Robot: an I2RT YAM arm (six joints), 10 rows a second.
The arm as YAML. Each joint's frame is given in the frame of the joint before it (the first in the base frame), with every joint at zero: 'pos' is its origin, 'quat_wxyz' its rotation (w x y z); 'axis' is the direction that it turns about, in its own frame. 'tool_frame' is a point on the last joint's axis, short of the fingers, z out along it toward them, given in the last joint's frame.
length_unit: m
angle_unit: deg
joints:
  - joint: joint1
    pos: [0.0, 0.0, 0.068]
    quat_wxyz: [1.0, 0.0, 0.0, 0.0]
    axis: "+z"
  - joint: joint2
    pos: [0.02, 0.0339, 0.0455]
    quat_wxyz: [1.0, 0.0, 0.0, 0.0]
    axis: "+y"
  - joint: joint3
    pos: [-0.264, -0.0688, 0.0]
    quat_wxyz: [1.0, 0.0, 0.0, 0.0]
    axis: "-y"
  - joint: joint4
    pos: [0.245, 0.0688, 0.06]
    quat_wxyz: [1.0, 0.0, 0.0, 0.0]
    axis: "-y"
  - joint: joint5
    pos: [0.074, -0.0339, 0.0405]
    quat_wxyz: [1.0, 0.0, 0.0, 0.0]
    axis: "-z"
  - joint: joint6
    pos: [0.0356, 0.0, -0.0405]
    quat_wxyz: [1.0, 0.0, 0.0, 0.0]
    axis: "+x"
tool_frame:
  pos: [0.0, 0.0, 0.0]
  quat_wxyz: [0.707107, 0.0, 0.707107, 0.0]
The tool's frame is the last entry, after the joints.
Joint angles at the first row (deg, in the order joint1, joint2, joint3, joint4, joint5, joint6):
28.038 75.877 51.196 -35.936 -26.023 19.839
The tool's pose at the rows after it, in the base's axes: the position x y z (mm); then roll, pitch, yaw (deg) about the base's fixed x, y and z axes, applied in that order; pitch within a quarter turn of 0, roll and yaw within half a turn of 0:
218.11, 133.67, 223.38, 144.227, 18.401, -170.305
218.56, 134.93, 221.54, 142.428, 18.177, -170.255
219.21, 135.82, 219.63, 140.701, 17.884, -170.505
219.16, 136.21, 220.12, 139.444, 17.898, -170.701
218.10, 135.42, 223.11, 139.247, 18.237, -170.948
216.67, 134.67, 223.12, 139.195, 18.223, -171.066
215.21, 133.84, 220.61, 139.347, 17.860, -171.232
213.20, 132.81, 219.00, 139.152, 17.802, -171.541
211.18, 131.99, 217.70, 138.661, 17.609, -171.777
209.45, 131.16, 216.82, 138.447, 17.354, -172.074
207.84, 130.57, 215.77, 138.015, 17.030, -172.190
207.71, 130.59, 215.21, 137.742, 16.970, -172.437
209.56, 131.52, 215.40, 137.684, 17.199, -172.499
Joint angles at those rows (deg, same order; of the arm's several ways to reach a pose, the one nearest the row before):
27.698 76.453 50.201 -34.890 -28.477 19.489
27.684 76.717 49.762 -33.719 -30.262 19.804
27.601 76.968 49.289 -32.466 -31.881 20.383
27.555 76.834 49.096 -31.790 -32.978 20.815
27.509 76.196 49.214 -32.062 -32.968 21.002
27.509 75.787 48.898 -32.079 -32.959 21.137
27.510 75.611 48.251 -31.887 -32.832 21.343
27.508 75.100 47.455 -31.395 -32.871 21.715
27.509 74.618 46.737 -30.969 -33.259 22.116
27.510 74.197 46.212 -30.812 -33.375 22.527
27.509 73.875 45.711 -30.635 -33.808 22.823
27.511 73.823 45.484 -30.239 -33.947 23.163
27.509 74.235 45.766 -29.859 -33.902 23.191

